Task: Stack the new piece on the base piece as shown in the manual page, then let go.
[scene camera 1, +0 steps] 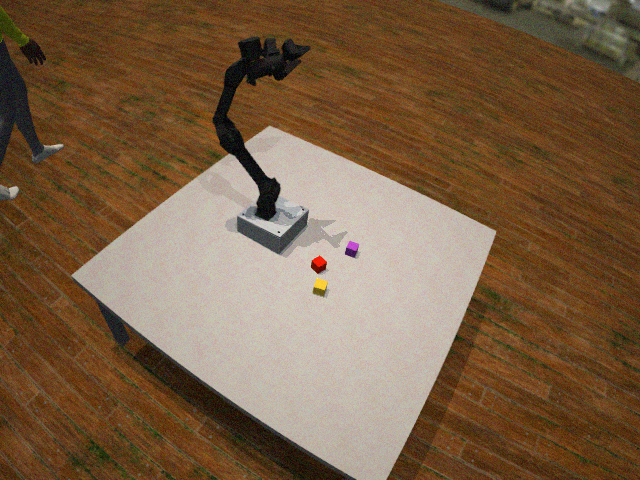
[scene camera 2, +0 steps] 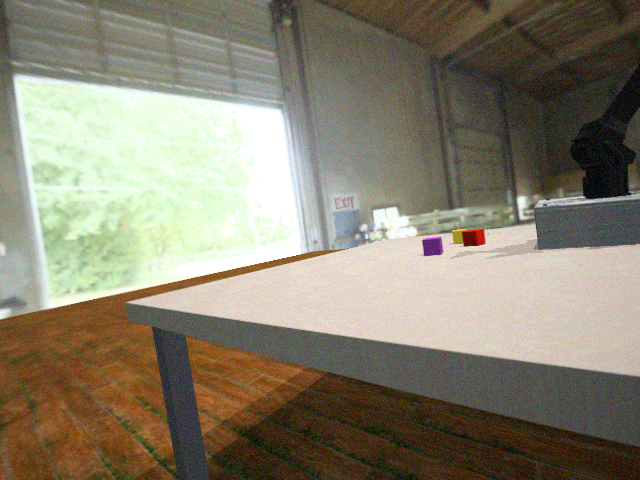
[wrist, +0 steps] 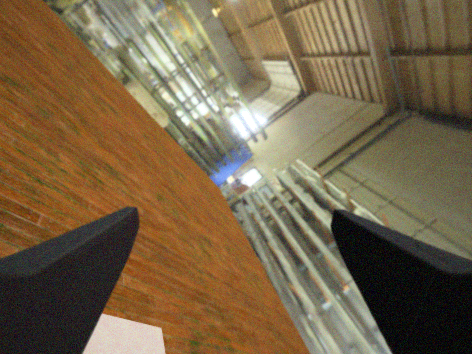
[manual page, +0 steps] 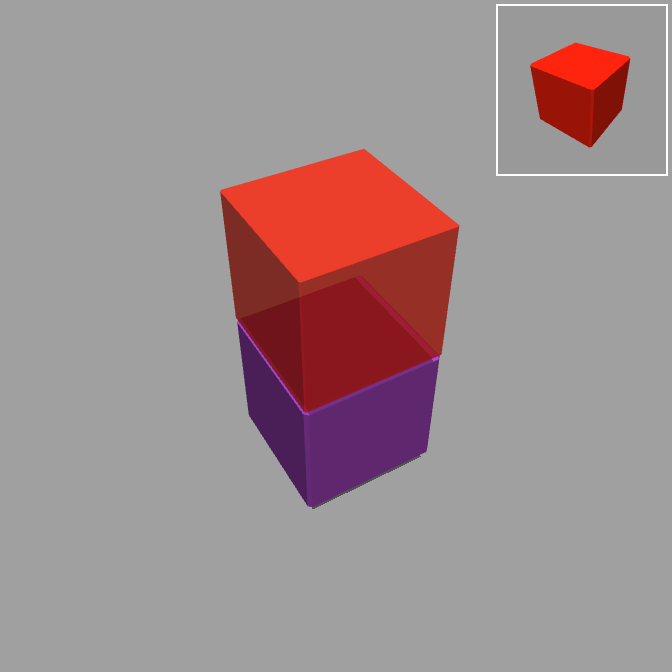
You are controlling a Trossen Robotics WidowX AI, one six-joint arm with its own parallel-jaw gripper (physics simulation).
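Where they show: gripper, fingertip midpoint: (scene camera 1: 305,54) (wrist: 237,217); arm's base at its link origin: (scene camera 1: 265,213) (scene camera 2: 606,196).
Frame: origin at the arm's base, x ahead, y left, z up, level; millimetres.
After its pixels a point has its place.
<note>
A red cube (scene camera 1: 318,264) {y -78, x 279, z -47 mm} (scene camera 2: 474,237) {y -37, x 269, z -64 mm}, a yellow cube (scene camera 1: 320,287) {y -168, x 334, z -47 mm} (scene camera 2: 458,236) {y -133, x 328, z -65 mm} and a purple cube (scene camera 1: 352,249) {y 63, x 356, z -48 mm} (scene camera 2: 432,246) {y 101, x 345, z -66 mm} stand apart from each other on the table, in front of the arm's base. In the second scene view the red cube partly hides the yellow one. Which cube is the base piece and which the new piece I cannot tell. My gripper (scene camera 1: 303,57) {y 181, x 9, z 603 mm} (wrist: 237,217) {y 181, x 9, z 603 mm} is open and empty, raised high above the table and pointing away over the floor. No cube shows in the wrist view. The gripper does not show in the second scene view.
The arm's grey base box (scene camera 1: 272,227) {y -55, x 65, z 7 mm} (scene camera 2: 586,224) {y 125, x 52, z -45 mm} stands on the pale table (scene camera 1: 248,330) {y -430, x 201, z -87 mm} (scene camera 2: 361,304) {y 533, x 319, z -88 mm}; a corner of the table (wrist: 131,336) {y 541, x 710, z -87 mm} shows low in the wrist view. A person (scene camera 1: 15,98) is on the floor beyond the table at the left of the first scene view.
</note>
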